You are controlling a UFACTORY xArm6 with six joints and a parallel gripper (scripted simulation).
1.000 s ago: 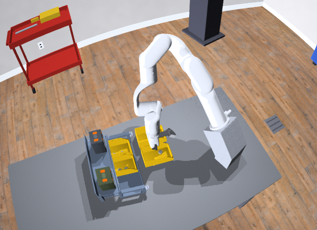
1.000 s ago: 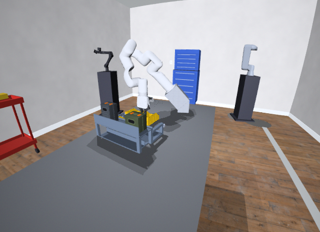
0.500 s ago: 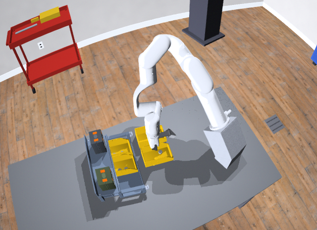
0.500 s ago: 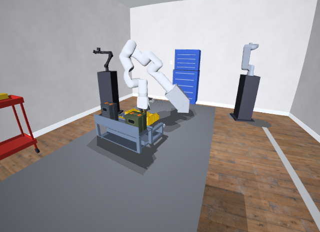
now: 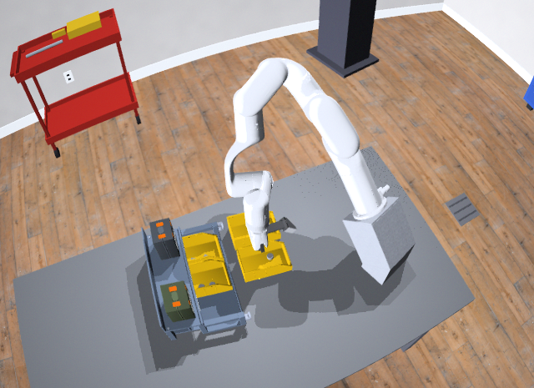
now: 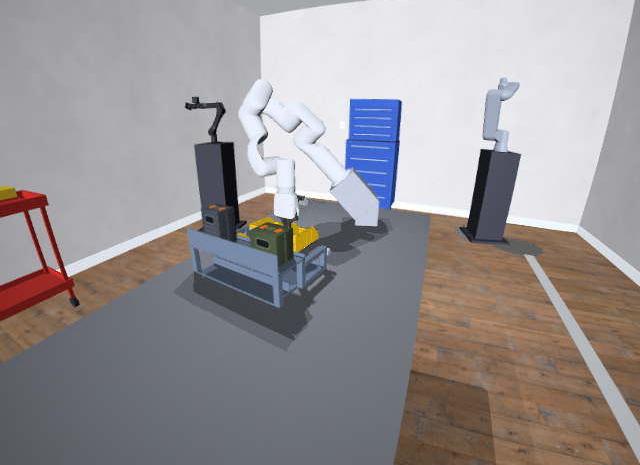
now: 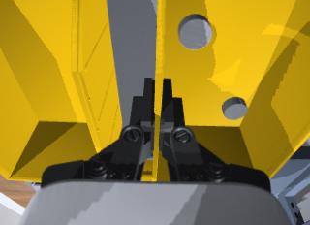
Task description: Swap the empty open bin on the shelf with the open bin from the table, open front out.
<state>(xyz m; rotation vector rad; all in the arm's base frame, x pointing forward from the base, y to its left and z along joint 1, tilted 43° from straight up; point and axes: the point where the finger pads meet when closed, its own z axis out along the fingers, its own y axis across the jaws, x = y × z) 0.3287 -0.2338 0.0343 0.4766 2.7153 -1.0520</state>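
Right now the shelf lip is 14 cm ahead of my hand, 2 cm to the left of it and 5 cm below it. Round my hand: olive box 36 cm ahead, 5 cm to the left, 9 cm above; dark grey box 27 cm ahead, 16 cm to the right, 10 cm above.
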